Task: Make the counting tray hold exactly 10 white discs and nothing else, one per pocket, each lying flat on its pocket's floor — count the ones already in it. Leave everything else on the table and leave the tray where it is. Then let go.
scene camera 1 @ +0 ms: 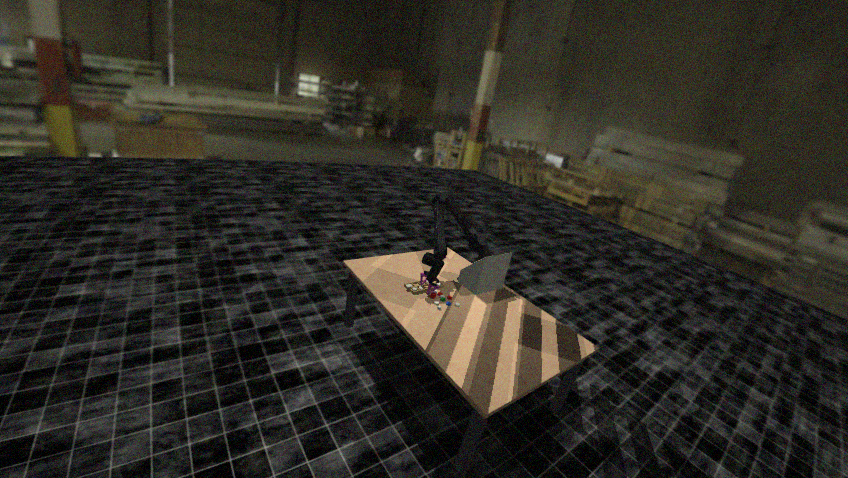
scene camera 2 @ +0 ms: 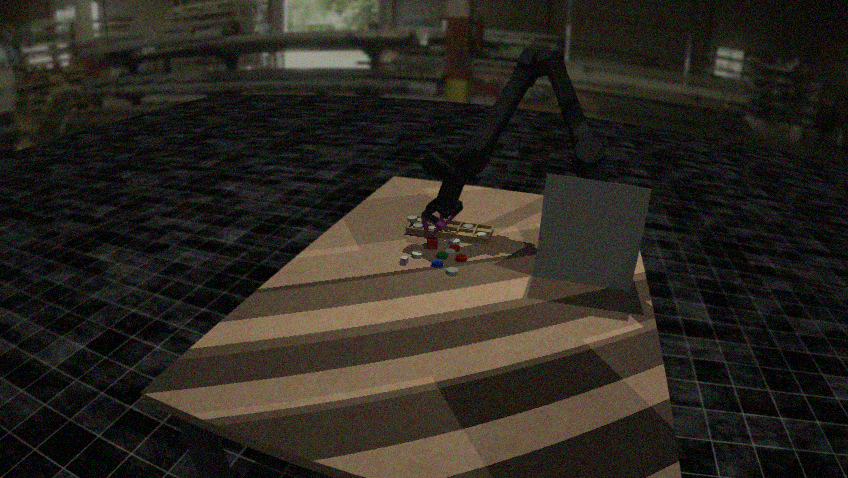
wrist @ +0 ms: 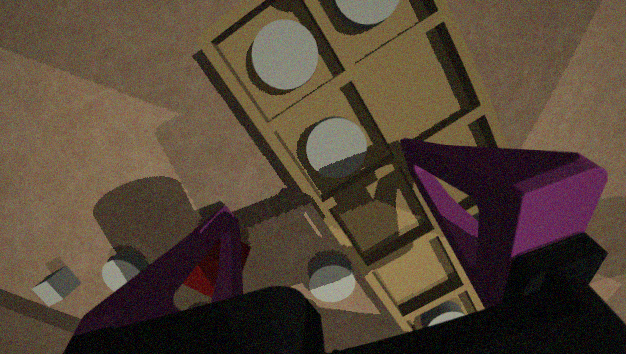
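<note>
The tan counting tray [wrist: 260, 120] [scene camera 2: 469, 236] has two rows of pockets. White discs [wrist: 285, 55] [wrist: 336, 146] lie in two near-row pockets. Another white disc [wrist: 367, 6] lies in the far row, and one more [wrist: 447, 319] is partly hidden at the bottom. A white disc [scene camera 2: 412, 219] is at the tray's left end, seemingly on its rim. A loose white disc [wrist: 332, 283] [scene camera 2: 456, 241] lies beside the tray. Other white discs [scene camera 2: 417, 254] [scene camera 2: 452, 271] lie on the table. My gripper [wrist: 312, 183] [scene camera 2: 432, 228] [scene camera 1: 427, 285] is open and empty, low over the tray's near side.
A red block [scene camera 2: 432, 243] stands close in front of the tray, partly behind a finger in the wrist view. Red discs [scene camera 2: 454, 247] [scene camera 2: 461, 258], a green disc [scene camera 2: 442, 255], a blue disc [scene camera 2: 437, 263] and a white cube [wrist: 56, 285] [scene camera 2: 403, 260] lie nearby. A grey panel [scene camera 2: 590, 231] [scene camera 1: 486, 274] stands upright to the right.
</note>
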